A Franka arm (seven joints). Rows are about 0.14 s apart.
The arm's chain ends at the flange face. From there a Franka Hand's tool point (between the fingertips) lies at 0.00 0.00 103.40 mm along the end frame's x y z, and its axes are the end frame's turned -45 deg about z.
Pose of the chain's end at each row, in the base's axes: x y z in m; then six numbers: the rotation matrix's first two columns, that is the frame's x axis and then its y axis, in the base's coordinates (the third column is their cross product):
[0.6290 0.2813 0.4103 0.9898 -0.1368 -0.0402 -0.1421 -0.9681 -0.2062]
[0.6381 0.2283 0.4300 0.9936 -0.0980 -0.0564 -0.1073 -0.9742 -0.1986]
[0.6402 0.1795 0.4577 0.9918 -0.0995 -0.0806 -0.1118 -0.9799 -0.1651]
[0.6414 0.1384 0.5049 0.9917 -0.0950 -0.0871 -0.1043 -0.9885 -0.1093]
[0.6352 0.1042 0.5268 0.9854 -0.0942 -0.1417 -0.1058 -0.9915 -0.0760]
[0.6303 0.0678 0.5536 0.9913 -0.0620 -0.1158 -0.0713 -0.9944 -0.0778]
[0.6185 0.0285 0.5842 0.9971 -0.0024 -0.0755 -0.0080 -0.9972 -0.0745]
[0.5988 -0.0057 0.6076 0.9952 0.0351 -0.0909 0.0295 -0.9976 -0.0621]
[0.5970 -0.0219 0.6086 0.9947 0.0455 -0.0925 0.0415 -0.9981 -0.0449]
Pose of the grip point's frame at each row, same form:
[0.6279 0.3030 0.3092 0.8004 0.5878 0.1174 0.5994 -0.7813 -0.1742]
[0.6344 0.2493 0.3288 0.7785 0.6196 0.1006 0.6267 -0.7582 -0.1803]
[0.6337 0.1974 0.3561 0.7804 0.6225 0.0598 0.6223 -0.7633 -0.1737]
[0.6336 0.1505 0.4025 0.7750 0.6318 0.0157 0.6275 -0.7662 -0.1389]
[0.6214 0.1135 0.4247 0.7716 0.6345 -0.0465 0.6220 -0.7677 -0.1539]
[0.6189 0.0766 0.4512 0.7514 0.6593 -0.0269 0.6505 -0.7470 -0.1369]
[0.6107 0.0362 0.4814 0.7107 0.7034 -0.0007 0.6994 -0.7068 -0.1061]
[0.5892 0.0004 0.5048 0.6829 0.7302 -0.0204 0.7246 -0.6806 -0.1082]
[0.5872 -0.0177 0.5057 0.6740 0.7379 -0.0337 0.7327 -0.6736 -0.0972]

